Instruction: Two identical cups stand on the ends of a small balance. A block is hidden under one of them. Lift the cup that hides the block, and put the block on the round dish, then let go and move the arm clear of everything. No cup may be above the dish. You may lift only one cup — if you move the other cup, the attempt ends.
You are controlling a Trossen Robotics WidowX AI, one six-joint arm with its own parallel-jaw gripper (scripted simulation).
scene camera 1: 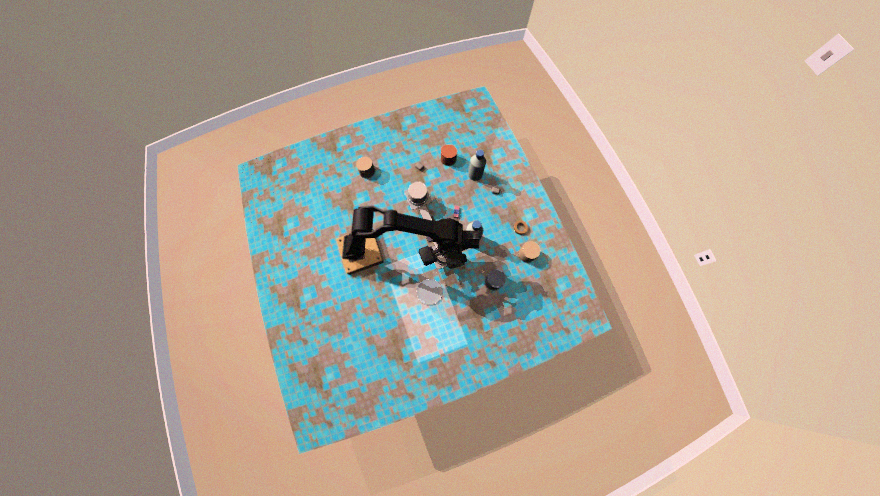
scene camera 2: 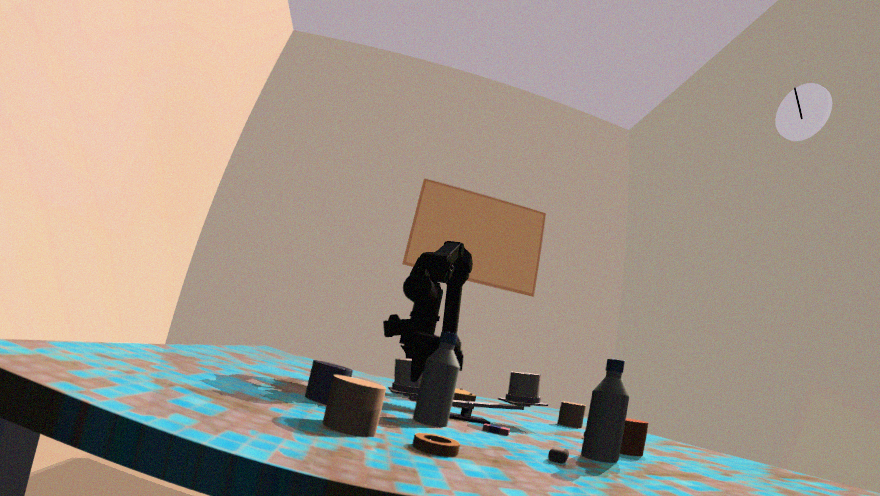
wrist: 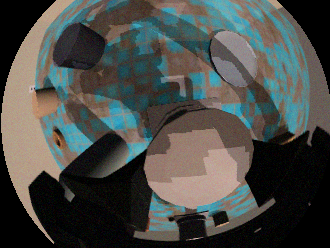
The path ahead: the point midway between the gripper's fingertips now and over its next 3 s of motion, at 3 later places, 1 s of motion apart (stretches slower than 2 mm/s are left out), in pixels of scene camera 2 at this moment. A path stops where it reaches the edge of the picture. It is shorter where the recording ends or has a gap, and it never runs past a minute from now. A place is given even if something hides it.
The gripper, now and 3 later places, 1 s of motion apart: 410, 379; 416, 365; 418, 345; 422, 330
